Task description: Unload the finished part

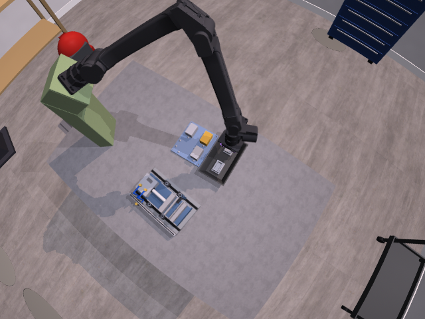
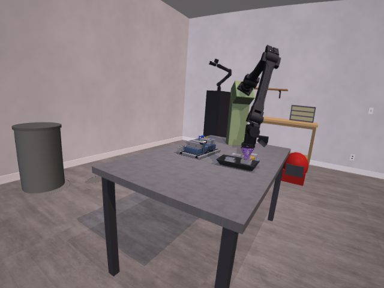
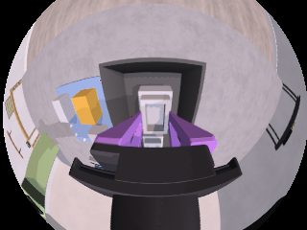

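Right now the orange block is 12 cm behind my hand, 4 cm to the right of it and 4 cm below it. Also, from my hand: blue plate (15 cm behind, 10 cm to the right, 7 cm below).
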